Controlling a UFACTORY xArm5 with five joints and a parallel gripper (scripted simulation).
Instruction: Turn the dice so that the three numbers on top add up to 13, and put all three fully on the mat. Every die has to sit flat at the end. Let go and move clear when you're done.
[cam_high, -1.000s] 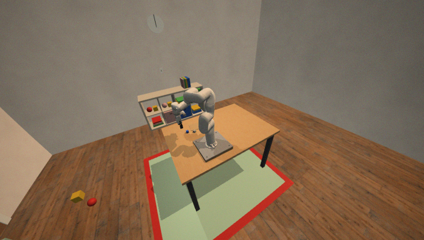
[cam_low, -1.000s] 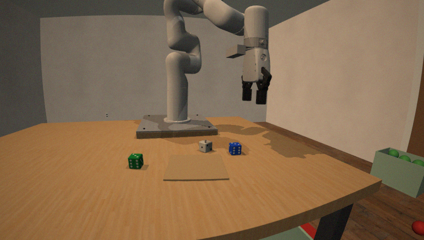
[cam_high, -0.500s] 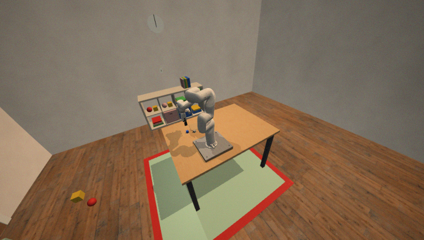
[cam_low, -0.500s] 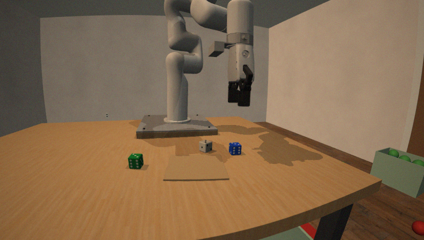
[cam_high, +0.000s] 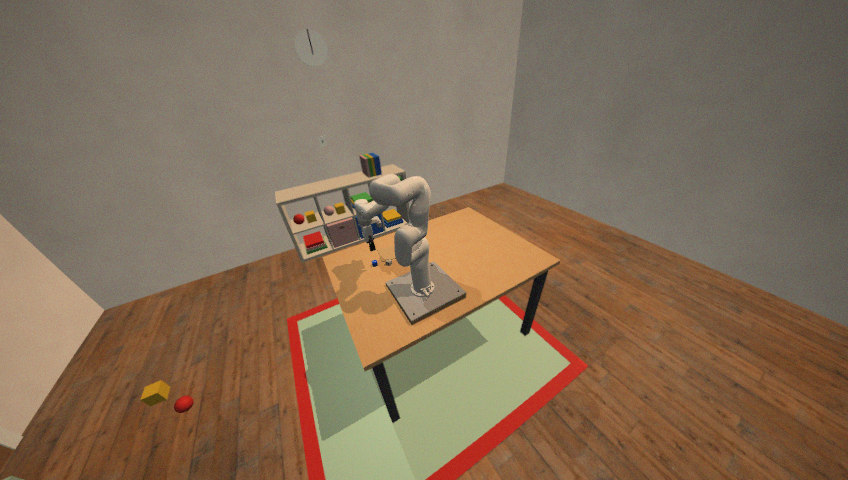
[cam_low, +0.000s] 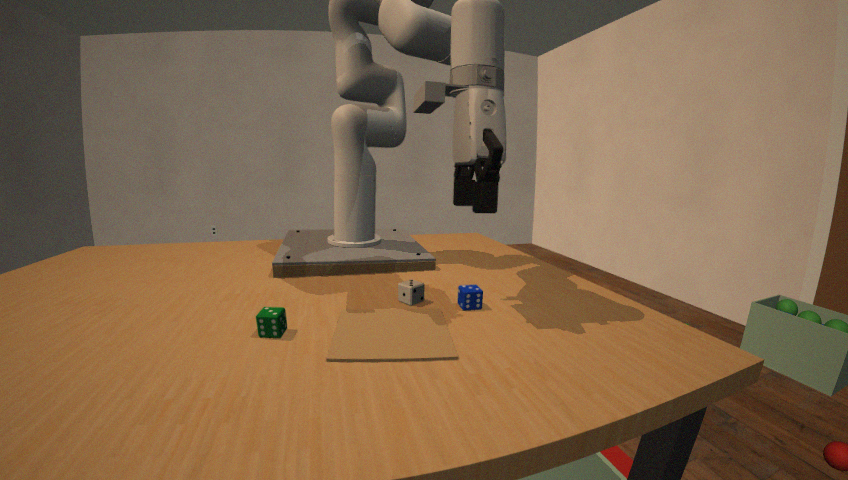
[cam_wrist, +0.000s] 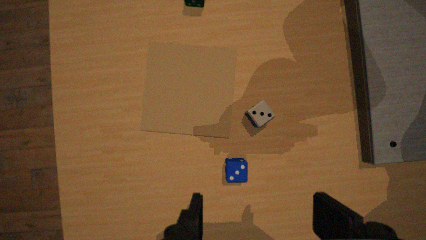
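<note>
The blue die is 140 mm below my hand. From my hand the other things lie so: green die (270 mm to the right, 140 mm below, 50 mm ahead); white die (140 mm below, 80 mm to the right, 40 mm behind); tan mat (150 mm below, 120 mm to the right, 70 mm ahead).
</note>
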